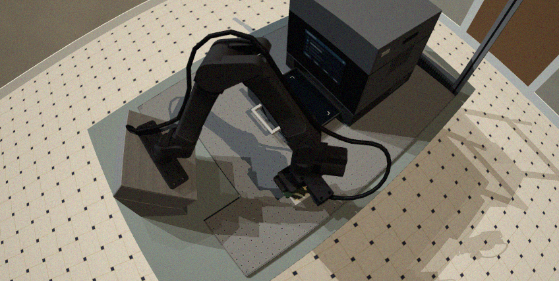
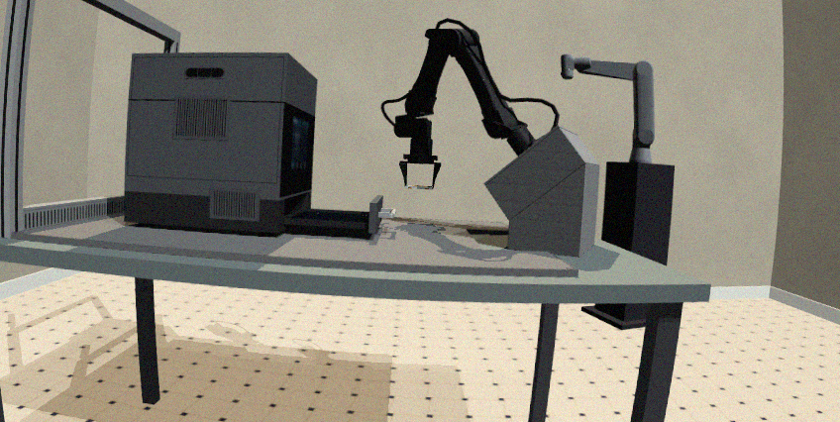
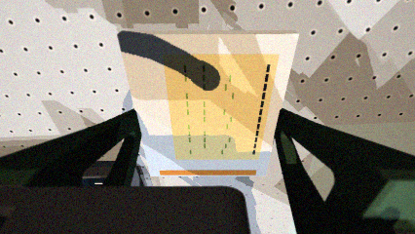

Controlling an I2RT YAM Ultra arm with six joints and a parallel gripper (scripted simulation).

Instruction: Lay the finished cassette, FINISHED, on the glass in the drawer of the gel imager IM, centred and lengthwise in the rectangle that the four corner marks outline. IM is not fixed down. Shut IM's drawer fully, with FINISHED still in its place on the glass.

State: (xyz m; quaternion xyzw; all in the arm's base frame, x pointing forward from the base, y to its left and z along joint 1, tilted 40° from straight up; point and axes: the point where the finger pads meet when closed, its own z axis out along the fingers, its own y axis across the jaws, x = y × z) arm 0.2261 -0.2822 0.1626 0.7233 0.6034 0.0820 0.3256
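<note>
Right now the cassette is 10 mm below my hand. The rest, counted from my hand: drawer: 280 mm ahead, 190 mm to the left, 70 mm below.
</note>
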